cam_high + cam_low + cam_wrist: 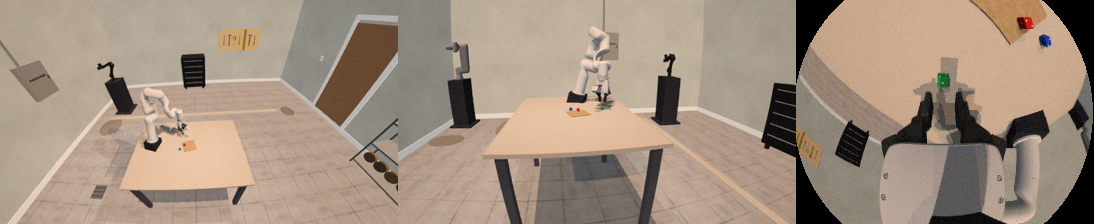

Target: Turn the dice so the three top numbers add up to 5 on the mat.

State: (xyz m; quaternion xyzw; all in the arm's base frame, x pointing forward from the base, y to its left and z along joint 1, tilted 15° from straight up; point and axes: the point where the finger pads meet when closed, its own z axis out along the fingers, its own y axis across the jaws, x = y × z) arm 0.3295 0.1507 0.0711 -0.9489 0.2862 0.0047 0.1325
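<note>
Right now my hand is 70 mm above the green die. Round my hand: red die: 40 mm ahead, 190 mm to the right, 70 mm below; blue die: 240 mm to the right, 70 mm below; brown mat: 90 mm ahead, 190 mm to the right, 80 mm below.
</note>
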